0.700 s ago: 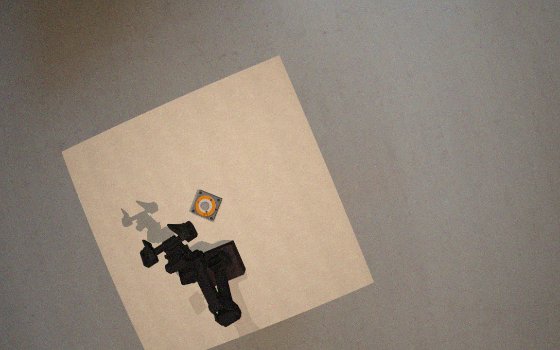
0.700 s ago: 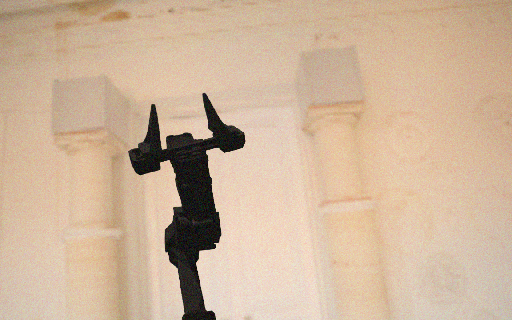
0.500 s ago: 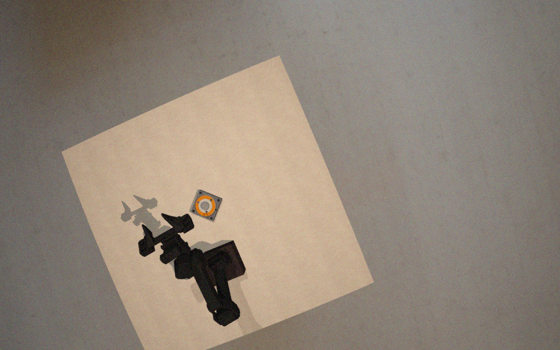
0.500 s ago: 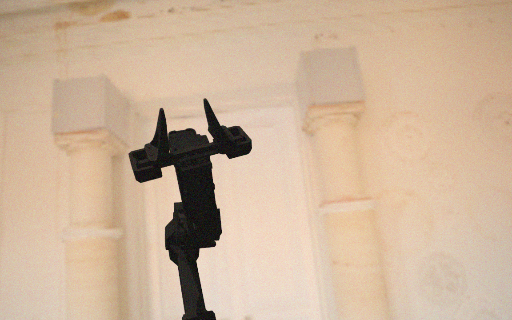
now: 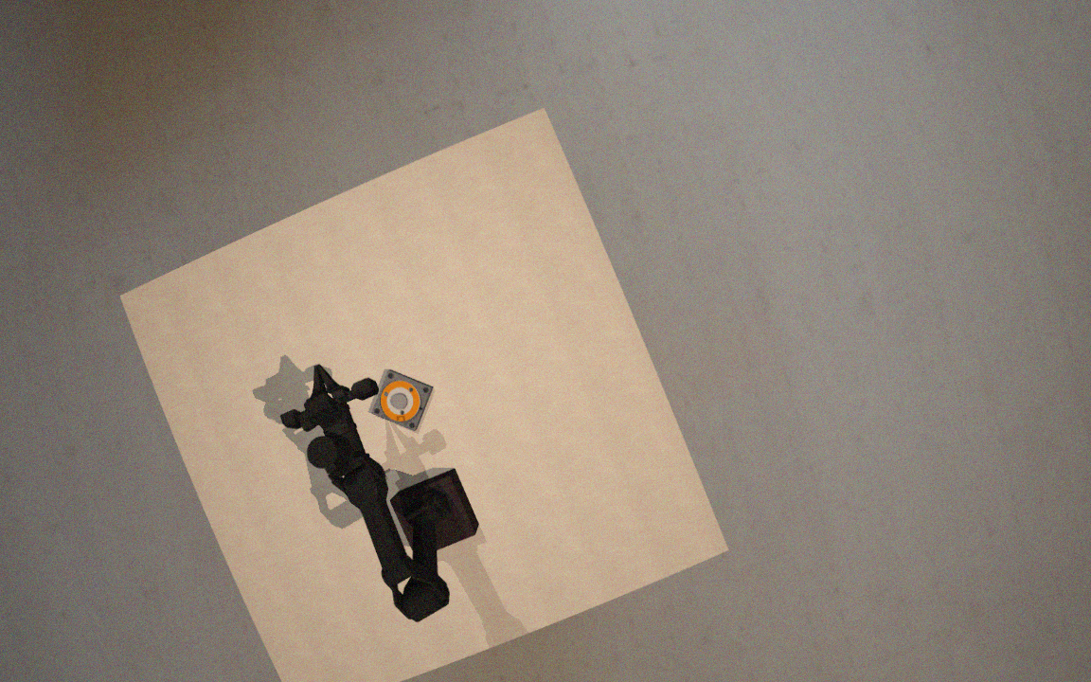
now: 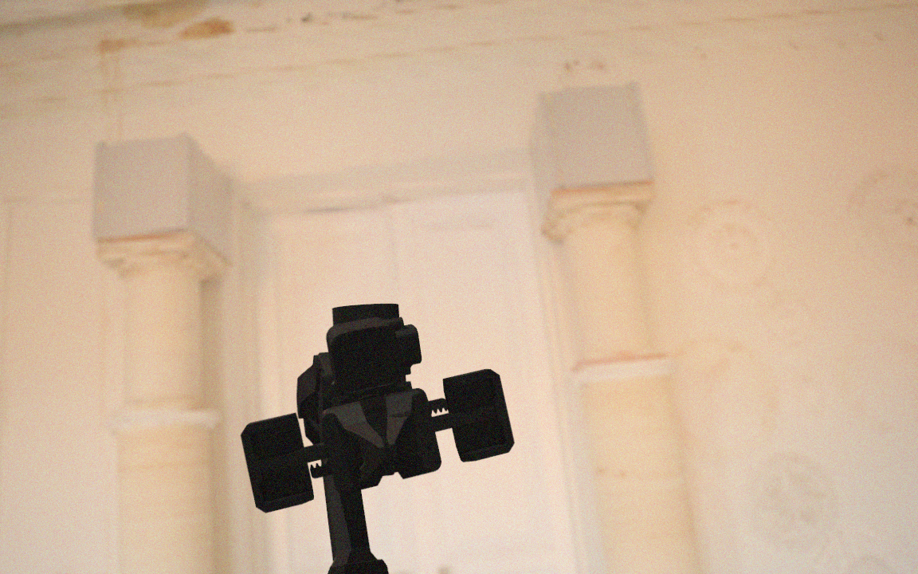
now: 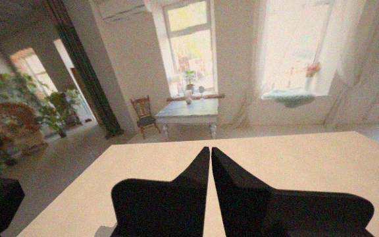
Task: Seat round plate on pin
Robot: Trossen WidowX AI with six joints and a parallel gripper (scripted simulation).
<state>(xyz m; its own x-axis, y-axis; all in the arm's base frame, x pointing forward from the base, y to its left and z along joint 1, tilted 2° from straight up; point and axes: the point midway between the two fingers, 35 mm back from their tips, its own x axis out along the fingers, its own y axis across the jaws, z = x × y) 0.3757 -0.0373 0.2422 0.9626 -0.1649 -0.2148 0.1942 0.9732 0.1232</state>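
Now: the round orange plate 16 cm behind my gripper tip and 29 cm below it. From my gripper tip the other things lie so: square grey base: 14 cm behind, 1 cm to the right, 30 cm below.
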